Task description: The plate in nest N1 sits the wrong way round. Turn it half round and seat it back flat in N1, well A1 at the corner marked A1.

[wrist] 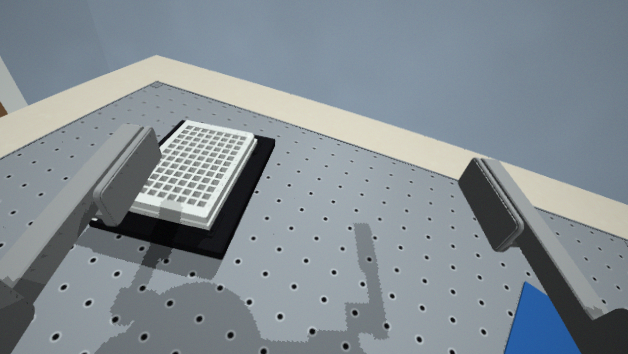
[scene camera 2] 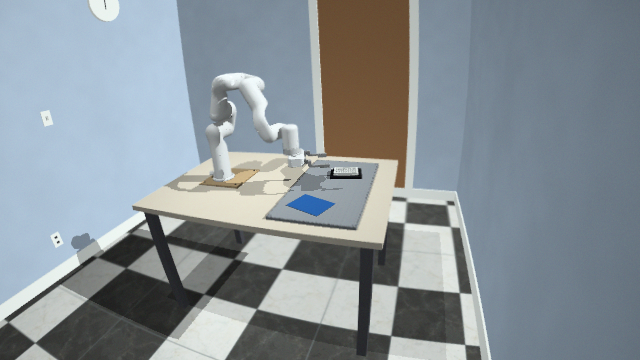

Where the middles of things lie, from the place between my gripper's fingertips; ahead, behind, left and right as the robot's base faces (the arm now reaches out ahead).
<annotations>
The white well plate (wrist: pixel 200 164) lies 70 mm ahead of my hand, 130 mm to the left of it and 110 mm below it. The rest, counted from my hand: black nest (wrist: pixel 166 233) (70 mm ahead, 130 mm to the left, 120 mm below).
</annotations>
